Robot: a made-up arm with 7 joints.
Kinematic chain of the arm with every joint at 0, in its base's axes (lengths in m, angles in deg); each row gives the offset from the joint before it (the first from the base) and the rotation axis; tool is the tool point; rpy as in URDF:
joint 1: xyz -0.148 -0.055 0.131 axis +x
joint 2: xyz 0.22 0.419 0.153 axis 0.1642 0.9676 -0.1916
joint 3: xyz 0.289 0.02 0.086 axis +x
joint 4: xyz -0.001 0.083 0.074 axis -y
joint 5: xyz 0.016 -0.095 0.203 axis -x
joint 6: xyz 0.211 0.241 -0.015 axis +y
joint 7: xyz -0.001 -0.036 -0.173 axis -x
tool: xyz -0.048 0.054 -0.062 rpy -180 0 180
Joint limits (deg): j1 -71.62..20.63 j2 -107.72..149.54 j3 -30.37..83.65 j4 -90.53..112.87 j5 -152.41..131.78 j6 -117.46..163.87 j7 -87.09..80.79
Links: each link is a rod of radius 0.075 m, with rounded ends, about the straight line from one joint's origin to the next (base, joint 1, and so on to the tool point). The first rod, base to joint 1, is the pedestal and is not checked.
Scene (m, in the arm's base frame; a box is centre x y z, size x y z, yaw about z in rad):
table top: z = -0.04
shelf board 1: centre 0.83 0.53 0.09 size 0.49 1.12 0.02 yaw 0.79
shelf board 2: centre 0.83 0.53 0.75 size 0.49 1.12 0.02 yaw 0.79
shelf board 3: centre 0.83 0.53 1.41 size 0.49 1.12 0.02 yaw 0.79
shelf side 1: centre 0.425 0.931 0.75 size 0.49 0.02 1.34 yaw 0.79
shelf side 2: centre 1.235 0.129 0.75 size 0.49 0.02 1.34 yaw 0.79
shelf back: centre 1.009 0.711 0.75 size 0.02 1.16 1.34 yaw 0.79
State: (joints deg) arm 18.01 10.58 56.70 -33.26 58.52 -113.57 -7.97
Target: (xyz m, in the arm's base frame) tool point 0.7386 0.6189 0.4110
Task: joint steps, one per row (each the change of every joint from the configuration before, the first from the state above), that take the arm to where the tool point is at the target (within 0.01 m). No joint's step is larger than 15 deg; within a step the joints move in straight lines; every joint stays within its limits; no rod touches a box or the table.
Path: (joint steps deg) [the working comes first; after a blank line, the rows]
Joints at the target: 4.47 5.13 55.70 -39.31 51.99 -116.20 -5.22
Straight joint move there: clear.

1: -13.54 -5.45 -1.00 -6.05 -6.53 -2.63 2.75

